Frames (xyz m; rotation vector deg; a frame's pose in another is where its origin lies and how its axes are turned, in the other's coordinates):
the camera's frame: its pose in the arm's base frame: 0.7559 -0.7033 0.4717 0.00 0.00 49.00
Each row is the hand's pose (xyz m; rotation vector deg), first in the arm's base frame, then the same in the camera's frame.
Working: the arm's base frame: its pose in the camera's frame: 0.0349 1.0319 -0.4717 0.00 0.00 -49.00

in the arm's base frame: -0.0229 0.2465 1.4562 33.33 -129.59 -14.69
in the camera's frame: 0.2059 1.2109 0.9845 -24.29 -136.69 -38.09
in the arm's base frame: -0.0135 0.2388 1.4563 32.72 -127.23 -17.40
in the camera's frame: 0.2062 1.1987 0.9846 -23.95 -134.78 -41.68
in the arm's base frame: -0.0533 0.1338 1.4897 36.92 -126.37 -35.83
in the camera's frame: 0.1009 1.1599 1.0180 -20.11 -139.32 -59.03
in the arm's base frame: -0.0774 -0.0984 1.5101 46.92 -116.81 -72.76
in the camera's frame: -0.0902 1.0257 1.0384 -6.49 -142.14 -96.07
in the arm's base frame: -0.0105 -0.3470 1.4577 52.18 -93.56 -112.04
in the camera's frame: -0.2339 0.8122 0.9860 -9.29 114.18 124.26
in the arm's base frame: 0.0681 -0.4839 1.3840 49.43 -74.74 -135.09
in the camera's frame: -0.2857 0.6630 0.9123 -13.65 86.39 130.31
